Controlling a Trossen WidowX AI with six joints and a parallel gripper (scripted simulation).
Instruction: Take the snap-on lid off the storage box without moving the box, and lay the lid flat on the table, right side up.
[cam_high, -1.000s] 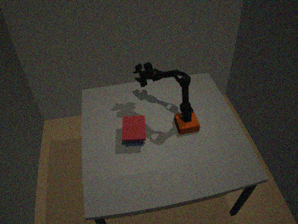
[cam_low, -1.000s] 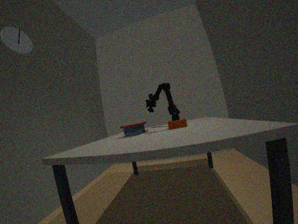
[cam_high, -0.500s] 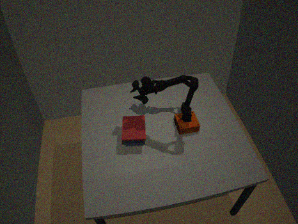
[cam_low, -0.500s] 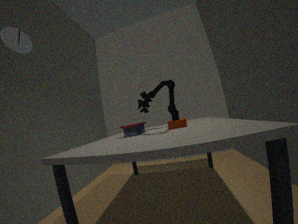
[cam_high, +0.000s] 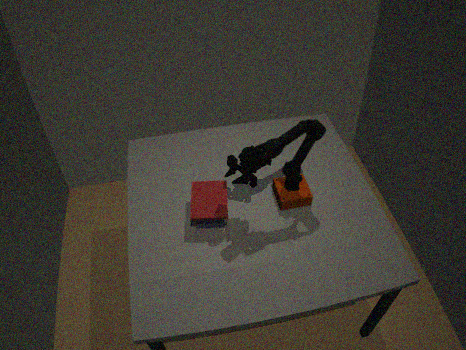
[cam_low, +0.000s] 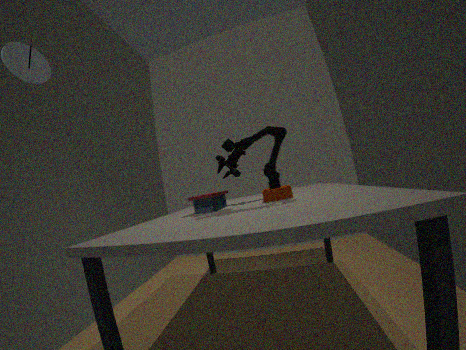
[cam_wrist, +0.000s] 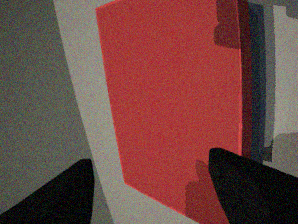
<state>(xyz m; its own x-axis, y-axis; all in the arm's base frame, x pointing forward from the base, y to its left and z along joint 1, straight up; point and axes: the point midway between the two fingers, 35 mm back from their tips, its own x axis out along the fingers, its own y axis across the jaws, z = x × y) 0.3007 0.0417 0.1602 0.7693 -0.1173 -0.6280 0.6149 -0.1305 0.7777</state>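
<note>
Right now my gripper tip is 10 cm short of the lid, 1 cm to the right of it and 11 cm above it. From my gripper tip the other things lie so: storage box (10 cm ahead, 1 cm to the left, 15 cm below).
</note>
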